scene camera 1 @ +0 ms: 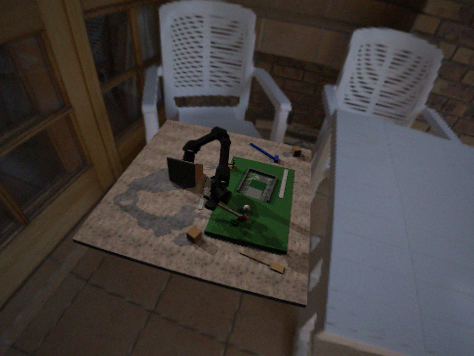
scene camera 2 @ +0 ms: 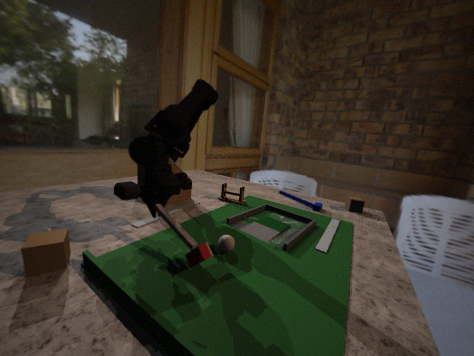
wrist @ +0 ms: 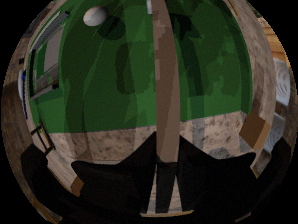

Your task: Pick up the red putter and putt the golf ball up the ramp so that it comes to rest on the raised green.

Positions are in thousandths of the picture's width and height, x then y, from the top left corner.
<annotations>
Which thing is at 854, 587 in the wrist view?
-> A brown cube.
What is my gripper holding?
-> A red putter.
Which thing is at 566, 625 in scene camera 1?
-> A green mat.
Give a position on a green mat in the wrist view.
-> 361, 359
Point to a brown cube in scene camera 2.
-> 96, 709
</annotations>
